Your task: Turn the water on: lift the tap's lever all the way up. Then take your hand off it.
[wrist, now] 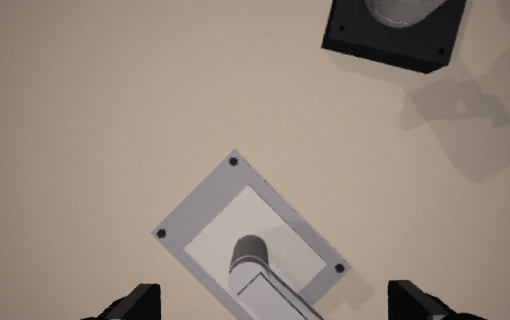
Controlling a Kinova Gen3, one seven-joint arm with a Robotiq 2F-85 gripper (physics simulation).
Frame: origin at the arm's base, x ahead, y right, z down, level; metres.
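Where they show: gripper, fingertip midpoint: [273,307].
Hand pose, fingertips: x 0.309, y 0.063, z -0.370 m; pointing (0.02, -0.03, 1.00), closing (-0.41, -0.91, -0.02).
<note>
Things, the pixels of their top centre, and the offset from my fingertips. "*": a spot on its surface instead. Level surfaces: height alone.
- grey bolted plate at a spot on its surface: [192,210] * dx +0.065, dy +0.079, dz +0.426 m
- pale inner panel at a spot on its surface: [247,212] * dx +0.036, dy +0.006, dz +0.420 m
- light grey bar at its top centre: [280,317] dx +0.104, dy -0.065, dz +0.278 m
- dark rounded end at a spot on its surface: [251,247] * dx +0.063, dy -0.013, dz +0.347 m
- beige surface at its surface level: dz +0.434 m
A smooth grey round column [402,10] stands on a black square base [382,47] at the top right of the wrist view. It looks like the body of the tap, cut off by the view's top edge; no lever shows on it. My gripper [274,300] is open and empty, its two black fingertips wide apart at the bottom edge. The column and its base lie beyond the fingers, up and to the right. How high the fingers are above the surface I cannot tell.
Below the open fingers, a grey bolted plate [192,210] with a pale inner panel [247,212] carries a light grey bar [275,297] with a dark rounded end [251,247]. Its lower part is cut off. Shadows fall on the beige surface [125,100] at right.
</note>
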